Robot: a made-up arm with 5 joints.
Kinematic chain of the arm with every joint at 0, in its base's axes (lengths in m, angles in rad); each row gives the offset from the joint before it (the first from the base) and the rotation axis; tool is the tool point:
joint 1: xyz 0 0 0.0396 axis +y
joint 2: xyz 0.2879 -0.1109 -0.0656 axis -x
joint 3: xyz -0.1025 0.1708 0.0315 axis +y
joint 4: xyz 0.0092 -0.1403 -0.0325 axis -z
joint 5: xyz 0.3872 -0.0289 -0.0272 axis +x
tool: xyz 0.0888 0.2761 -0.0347
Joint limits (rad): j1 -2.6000..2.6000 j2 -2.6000..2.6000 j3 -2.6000..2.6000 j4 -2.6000..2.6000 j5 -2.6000..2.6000
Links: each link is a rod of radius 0.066 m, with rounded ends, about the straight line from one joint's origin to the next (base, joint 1, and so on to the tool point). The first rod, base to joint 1, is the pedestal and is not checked.
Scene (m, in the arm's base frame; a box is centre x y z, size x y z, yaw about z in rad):
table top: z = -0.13
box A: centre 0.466 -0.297 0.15 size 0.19 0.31 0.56 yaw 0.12
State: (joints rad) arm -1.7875 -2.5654 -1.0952 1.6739 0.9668
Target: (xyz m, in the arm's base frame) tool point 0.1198 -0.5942 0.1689
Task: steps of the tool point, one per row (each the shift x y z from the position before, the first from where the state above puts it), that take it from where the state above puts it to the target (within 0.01 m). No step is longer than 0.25 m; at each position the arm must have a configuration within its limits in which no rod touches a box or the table.
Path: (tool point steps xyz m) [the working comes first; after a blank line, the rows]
Joints at the target: -2.4543 -1.1591 -1.6470 0.9885 1.0799
Straight joint move there: touches box A.

1: -0.0299 -0.1137 0.1747
2: -0.1293 -0.1135 0.1567
3: 0.0015 -0.1526 -0.0166
4: -0.0236 -0.1432 -0.0542
5: -0.0430 -0.1183 -0.0895
6: -0.0535 -0.0810 -0.1172
7: -0.0533 -0.0358 -0.1334

